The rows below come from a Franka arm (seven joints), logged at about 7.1 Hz.
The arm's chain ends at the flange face. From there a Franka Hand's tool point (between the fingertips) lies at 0.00 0.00 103.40 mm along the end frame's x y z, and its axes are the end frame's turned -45 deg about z.
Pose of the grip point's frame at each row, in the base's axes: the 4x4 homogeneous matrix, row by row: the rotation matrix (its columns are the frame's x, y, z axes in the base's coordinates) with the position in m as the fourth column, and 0 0 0 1 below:
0.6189 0.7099 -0.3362 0.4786; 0.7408 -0.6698 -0.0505 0.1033; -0.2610 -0.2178 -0.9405 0.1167; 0 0 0 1
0.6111 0.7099 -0.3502 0.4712; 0.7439 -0.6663 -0.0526 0.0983; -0.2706 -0.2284 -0.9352 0.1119; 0 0 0 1
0.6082 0.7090 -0.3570 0.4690; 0.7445 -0.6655 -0.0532 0.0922; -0.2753 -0.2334 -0.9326 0.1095; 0 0 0 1
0.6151 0.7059 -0.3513 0.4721; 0.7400 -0.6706 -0.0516 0.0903; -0.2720 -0.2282 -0.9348 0.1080; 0 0 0 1
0.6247 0.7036 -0.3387 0.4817; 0.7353 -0.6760 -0.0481 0.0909; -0.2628 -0.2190 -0.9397 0.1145; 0 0 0 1
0.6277 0.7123 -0.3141 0.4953; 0.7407 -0.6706 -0.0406 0.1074; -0.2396 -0.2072 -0.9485 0.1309; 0 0 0 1
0.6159 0.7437 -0.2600 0.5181; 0.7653 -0.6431 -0.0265 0.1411; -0.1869 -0.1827 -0.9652 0.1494; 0 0 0 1
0.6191 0.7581 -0.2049 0.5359; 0.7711 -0.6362 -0.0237 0.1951; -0.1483 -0.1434 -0.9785 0.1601; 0 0 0 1
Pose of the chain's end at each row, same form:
0.9396 0.0643 -0.3362 0.5134; 0.0502 -0.9974 -0.0505 0.1085; -0.3386 0.0305 -0.9405 0.2139; 0 0 0 1
0.9341 0.0699 -0.3502 0.5074; 0.0549 -0.9972 -0.0526 0.1037; -0.3528 0.0298 -0.9352 0.2086; 0 0 0 1
0.9314 0.0713 -0.3570 0.5059; 0.0559 -0.9970 -0.0532 0.0977; -0.3597 0.0296 -0.9326 0.2059; 0 0 0 1
0.9341 0.0642 -0.3513 0.5084; 0.0491 -0.9974 -0.0516 0.0956; -0.3537 0.0310 -0.9348 0.2047; 0 0 0 1
0.9392 0.0558 -0.3387 0.5167; 0.0419 -0.9979 -0.0481 0.0959; -0.3407 0.0310 -0.9397 0.2117; 0 0 0 1
0.9475 0.0598 -0.3141 0.5278; 0.0496 -0.9979 -0.0406 0.1116; -0.3159 0.0229 -0.9485 0.2290; 0 0 0 1
0.9614 0.0904 -0.2600 0.5450; 0.0864 -0.9959 -0.0265 0.1438; -0.2613 0.0030 -0.9652 0.2492; 0 0 0 1
0.9738 0.0983 -0.2049 0.5571; 0.0954 -0.9951 -0.0237 0.1976; -0.2063 0.0035 -0.9785 0.2613; 0 0 0 1

